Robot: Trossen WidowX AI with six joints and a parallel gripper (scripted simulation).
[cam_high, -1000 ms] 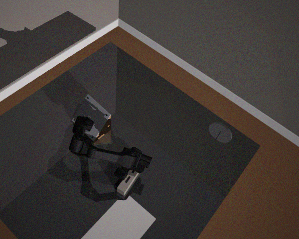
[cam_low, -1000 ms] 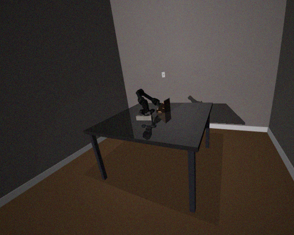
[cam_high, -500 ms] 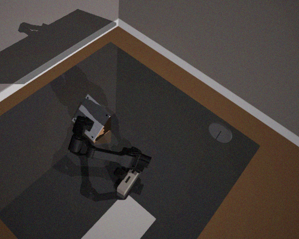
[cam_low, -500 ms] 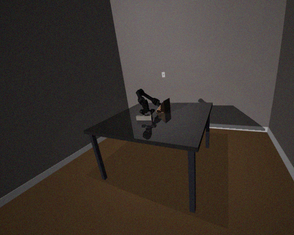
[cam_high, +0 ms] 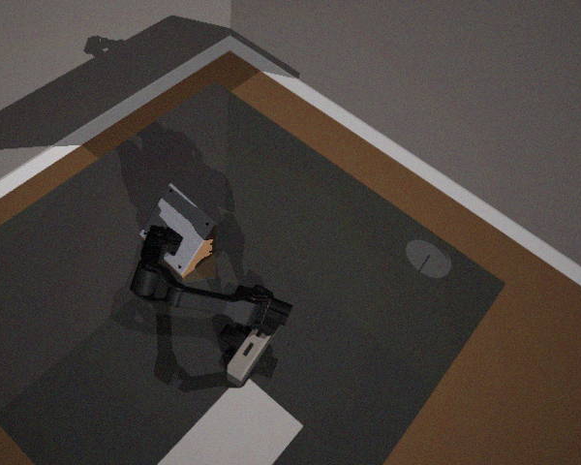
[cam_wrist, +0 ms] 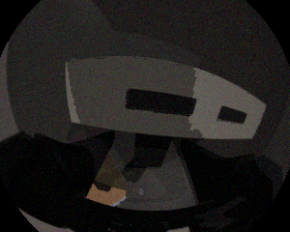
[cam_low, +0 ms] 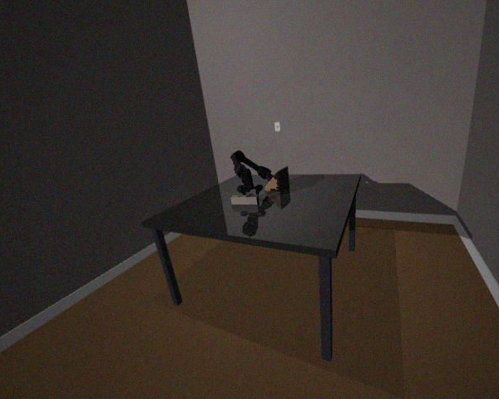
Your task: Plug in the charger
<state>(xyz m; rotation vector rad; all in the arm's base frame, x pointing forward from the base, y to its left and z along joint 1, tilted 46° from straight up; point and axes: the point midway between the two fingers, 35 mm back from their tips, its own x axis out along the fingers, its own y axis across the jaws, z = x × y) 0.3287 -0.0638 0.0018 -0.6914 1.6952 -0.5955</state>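
Right now the dark charger is 2 cm ahead of my gripper tip and 1 cm above it.
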